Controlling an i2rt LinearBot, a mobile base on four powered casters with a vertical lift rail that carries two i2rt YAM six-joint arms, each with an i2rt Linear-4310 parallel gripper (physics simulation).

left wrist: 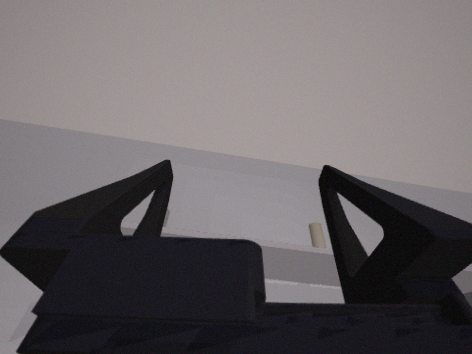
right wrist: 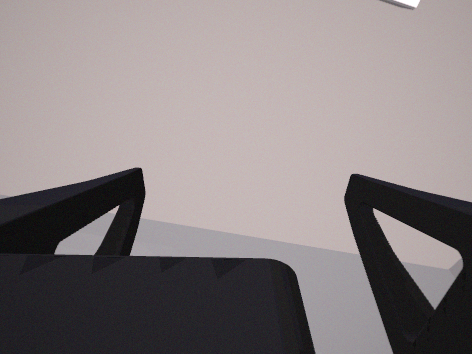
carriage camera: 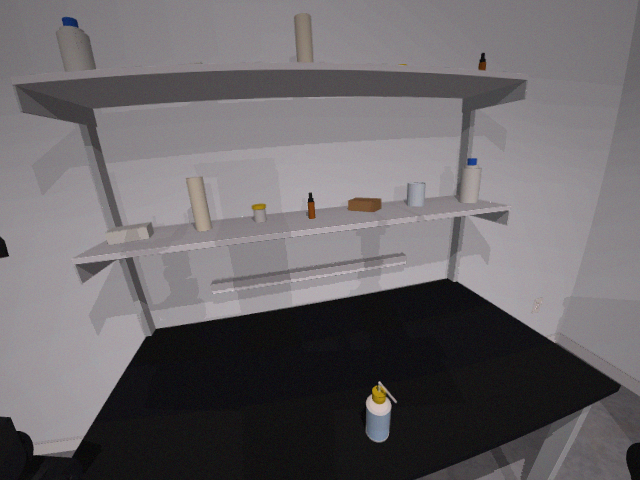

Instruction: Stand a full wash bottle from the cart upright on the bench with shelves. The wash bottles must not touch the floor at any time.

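Observation:
A wash bottle (carriage camera: 377, 419) with a blue lower body, white shoulder, yellow cap and thin pale spout stands upright on the black top of the bench (carriage camera: 289, 361), near its front edge. My left gripper (left wrist: 246, 170) is open and empty, pointing up toward the wall and ceiling. My right gripper (right wrist: 246, 183) is open and empty, facing the ceiling and upper wall, away from the bottle. The cart does not show in these views.
A lower shelf (carriage camera: 289, 231) above the bench holds a cream cylinder (carriage camera: 199, 204), a brown block (carriage camera: 364, 205), a blue-capped bottle (carriage camera: 469, 183) and several other items. An upper shelf (carriage camera: 279, 85) holds another cream cylinder (carriage camera: 303, 38) (left wrist: 317, 235). Part of a dark arm (carriage camera: 12, 449) shows at lower left.

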